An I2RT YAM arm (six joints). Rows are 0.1 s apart.
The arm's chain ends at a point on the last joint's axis. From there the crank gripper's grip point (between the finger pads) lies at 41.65 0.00 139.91 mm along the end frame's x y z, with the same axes.
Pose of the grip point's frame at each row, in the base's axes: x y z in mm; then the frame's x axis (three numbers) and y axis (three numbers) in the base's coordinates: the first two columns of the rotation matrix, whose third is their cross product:
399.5 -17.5 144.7 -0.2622 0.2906 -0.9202 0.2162 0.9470 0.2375
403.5 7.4 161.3 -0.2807 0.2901 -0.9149 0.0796 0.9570 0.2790
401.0 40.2 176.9 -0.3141 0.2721 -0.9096 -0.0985 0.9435 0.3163
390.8 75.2 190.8 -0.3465 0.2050 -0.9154 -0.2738 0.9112 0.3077
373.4 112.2 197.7 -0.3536 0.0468 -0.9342 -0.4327 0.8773 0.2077
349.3 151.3 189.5 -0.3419 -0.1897 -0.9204 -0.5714 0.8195 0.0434
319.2 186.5 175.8 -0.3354 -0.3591 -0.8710 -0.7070 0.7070 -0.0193
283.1 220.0 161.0 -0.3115 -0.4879 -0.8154 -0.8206 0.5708 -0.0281
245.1 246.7 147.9 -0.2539 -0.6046 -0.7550 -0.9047 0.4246 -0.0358
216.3 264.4 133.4 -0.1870 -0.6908 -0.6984 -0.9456 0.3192 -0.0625
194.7 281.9 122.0 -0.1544 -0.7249 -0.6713 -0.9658 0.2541 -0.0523
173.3 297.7 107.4 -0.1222 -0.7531 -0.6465 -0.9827 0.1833 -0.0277
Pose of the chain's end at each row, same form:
278.8 -10.5 226.6 -0.2622 0.2906 -0.9202 0.2162 0.9470 0.2375
281.4 -5.5 240.2 -0.2807 0.2901 -0.9149 0.0796 0.9570 0.2790
282.0 2.4 252.5 -0.3141 0.2721 -0.9096 -0.0985 0.9435 0.3163
279.7 16.7 265.2 -0.3465 0.2050 -0.9154 -0.2738 0.9112 0.3077
272.1 43.4 277.2 -0.3536 0.0468 -0.9342 -0.4327 0.8773 0.2077
259.2 83.5 282.2 -0.3419 -0.1897 -0.9204 -0.5714 0.8195 0.0434
246.0 116.2 280.8 -0.3354 -0.3591 -0.8710 -0.7070 0.7070 -0.0193
229.0 147.9 275.9 -0.3115 -0.4879 -0.8154 -0.8206 0.5708 -0.0281
207.8 177.6 271.0 -0.2539 -0.6046 -0.7550 -0.9047 0.4246 -0.0358
186.9 202.4 262.2 -0.1870 -0.6908 -0.6984 -0.9456 0.3192 -0.0625
172.0 222.5 253.4 -0.1544 -0.7249 -0.6713 -0.9658 0.2541 -0.0523
158.9 240.7 241.0 -0.1222 -0.7531 -0.6465 -0.9827 0.1833 -0.0277

